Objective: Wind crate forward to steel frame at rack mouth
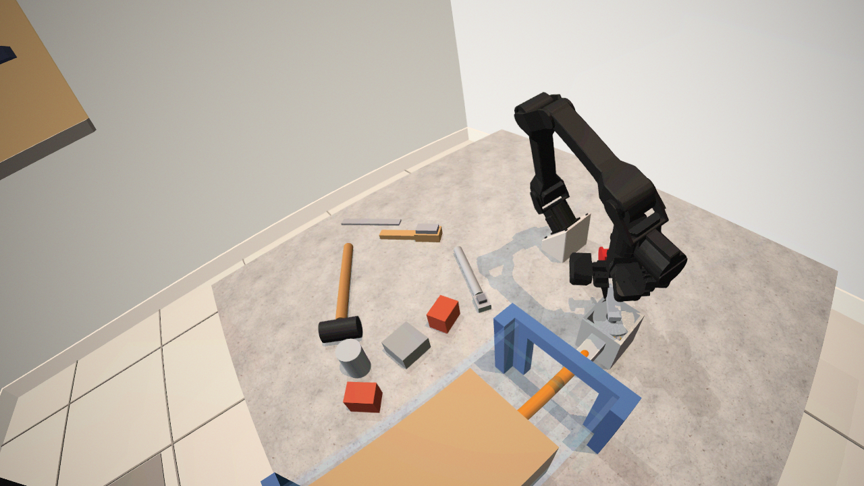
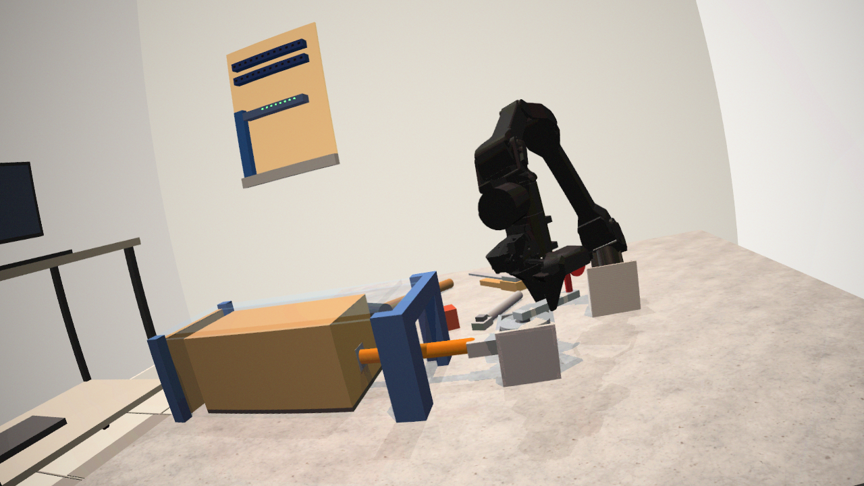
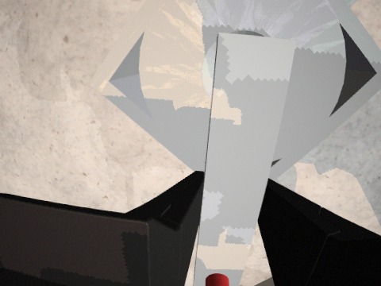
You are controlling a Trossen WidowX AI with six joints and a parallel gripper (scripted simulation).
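My gripper tip is 5 cm below the red knob, 4 cm to the left of it and 4 cm past it. From my gripper tip the other things lie so: blue steel frame (19 cm ahead, 4 cm to the left, 2 cm above); grey winch (6 cm below, 2 cm to the left, 2 cm ahead); crank handle (2 cm above, 1 cm to the right, 1 cm behind).
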